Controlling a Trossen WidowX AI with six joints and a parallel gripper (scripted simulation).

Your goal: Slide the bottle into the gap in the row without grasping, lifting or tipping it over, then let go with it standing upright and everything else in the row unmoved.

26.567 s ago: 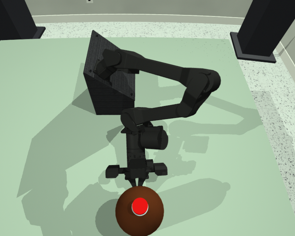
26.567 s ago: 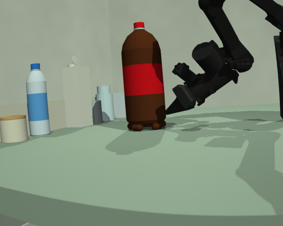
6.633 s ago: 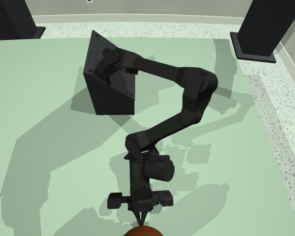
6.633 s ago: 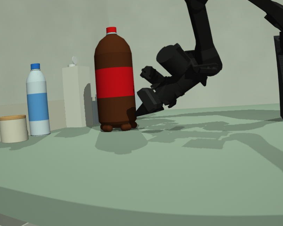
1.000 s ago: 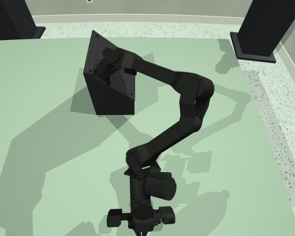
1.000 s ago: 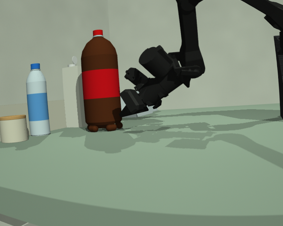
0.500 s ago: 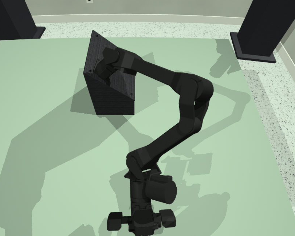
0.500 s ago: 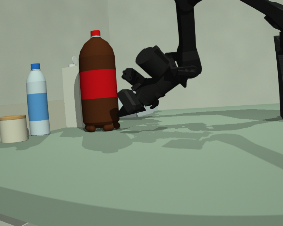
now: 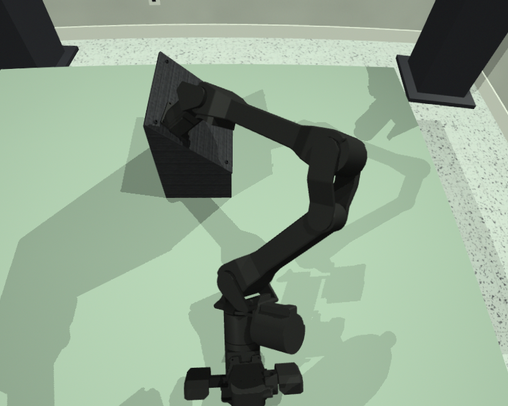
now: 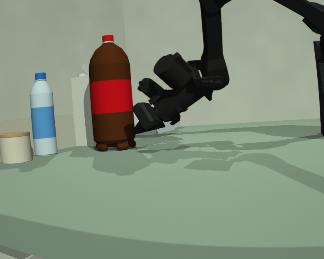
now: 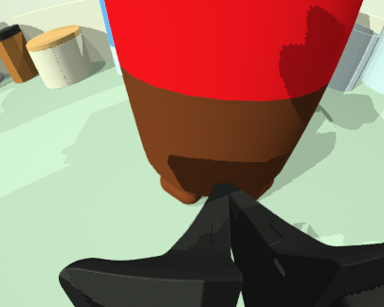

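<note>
Now: the brown cola bottle 9 cm ahead of my hand, 1 cm to the left of it and 9 cm above it. Round my hand: cream canister 21 cm ahead, 25 cm to the left, 2 cm below; grey cup 26 cm ahead, 17 cm to the right, 4 cm below; blue-labelled water bottle 23 cm ahead, 13 cm to the left, 5 cm above.
</note>
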